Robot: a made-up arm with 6 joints.
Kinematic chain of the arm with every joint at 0, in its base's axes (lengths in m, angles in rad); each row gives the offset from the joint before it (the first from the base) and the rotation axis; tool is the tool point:
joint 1: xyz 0 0 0.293 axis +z
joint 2: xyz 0 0 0 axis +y
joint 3: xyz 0 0 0.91 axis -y
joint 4: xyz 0 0 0 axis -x
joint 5: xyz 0.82 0 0 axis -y
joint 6: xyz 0 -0.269 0 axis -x
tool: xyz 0 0 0
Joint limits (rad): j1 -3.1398..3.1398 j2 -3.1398..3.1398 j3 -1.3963..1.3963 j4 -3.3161..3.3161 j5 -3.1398..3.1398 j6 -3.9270..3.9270
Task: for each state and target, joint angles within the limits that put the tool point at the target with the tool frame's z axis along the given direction. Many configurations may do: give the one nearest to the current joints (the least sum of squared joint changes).
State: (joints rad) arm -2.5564 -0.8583 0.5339 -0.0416 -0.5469 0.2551
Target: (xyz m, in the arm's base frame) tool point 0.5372 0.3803 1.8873 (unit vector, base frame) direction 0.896 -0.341 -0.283
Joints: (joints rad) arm -2.9407 -0.5287 1.1643 0.1626 0.1974 0.3797
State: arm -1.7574 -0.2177 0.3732 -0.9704 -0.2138 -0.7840
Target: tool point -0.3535 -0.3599 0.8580 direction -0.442 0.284 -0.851
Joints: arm -2.2078 -0.3476 -0.3855 -1.3071 -0.2304 -1.2740
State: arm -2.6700 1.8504 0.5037 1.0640 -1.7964 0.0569
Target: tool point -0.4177 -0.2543 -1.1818 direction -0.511 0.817 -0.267
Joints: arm -2.3447 2.3483 0.2866 1.1043 -2.7665 -0.3626
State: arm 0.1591 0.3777 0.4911 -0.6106 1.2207 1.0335
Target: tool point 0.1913 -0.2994 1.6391 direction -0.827 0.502 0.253
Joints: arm -0.3202 -0.4273 0.4230 -0.5869 0.6168 0.7274
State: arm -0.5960 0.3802 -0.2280 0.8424 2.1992 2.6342
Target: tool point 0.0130 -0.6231 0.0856 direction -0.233 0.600 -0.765
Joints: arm -1.2268 0.8061 -1.0616 0.7441 1.2560 2.8861
